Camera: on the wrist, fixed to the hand. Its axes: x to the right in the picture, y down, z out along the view.
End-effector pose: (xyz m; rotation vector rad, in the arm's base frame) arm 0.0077 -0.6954 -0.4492 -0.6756 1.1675 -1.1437
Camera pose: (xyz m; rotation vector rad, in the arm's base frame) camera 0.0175 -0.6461 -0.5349 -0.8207 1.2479 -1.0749
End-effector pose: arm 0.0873 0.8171 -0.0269 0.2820 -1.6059 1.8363
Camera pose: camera 0.0478 0.8322 -0.1169 0.2460 -1.7374 1.6805
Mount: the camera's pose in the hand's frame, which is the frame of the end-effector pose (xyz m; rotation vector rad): -0.0162 0.0952 -0.0235 -0.1572 -0.0149 -0.0268
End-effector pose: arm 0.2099 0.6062 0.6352 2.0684 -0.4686 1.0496
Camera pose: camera 0.1301 0.5623 0.6750 1.9396 -0.5130 0.9515
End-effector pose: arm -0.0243 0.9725 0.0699 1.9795 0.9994 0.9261
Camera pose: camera -0.0190 0.9234 0.1561 1.8355 0.9141 0.9445
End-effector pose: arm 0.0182 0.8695 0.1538 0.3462 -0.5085 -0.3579
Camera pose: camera 0.0406 0.9655 0.1665 0.1985 -0.4874 -0.4240
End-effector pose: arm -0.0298 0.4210 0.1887 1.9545 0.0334 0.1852
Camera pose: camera -0.0553 0.4044 0.2833 1.7977 0.0342 0.1510
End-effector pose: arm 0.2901 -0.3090 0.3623 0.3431 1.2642 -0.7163
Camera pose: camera 0.3332 -0.2196 0.3570 0.1923 1.3041 -0.6365
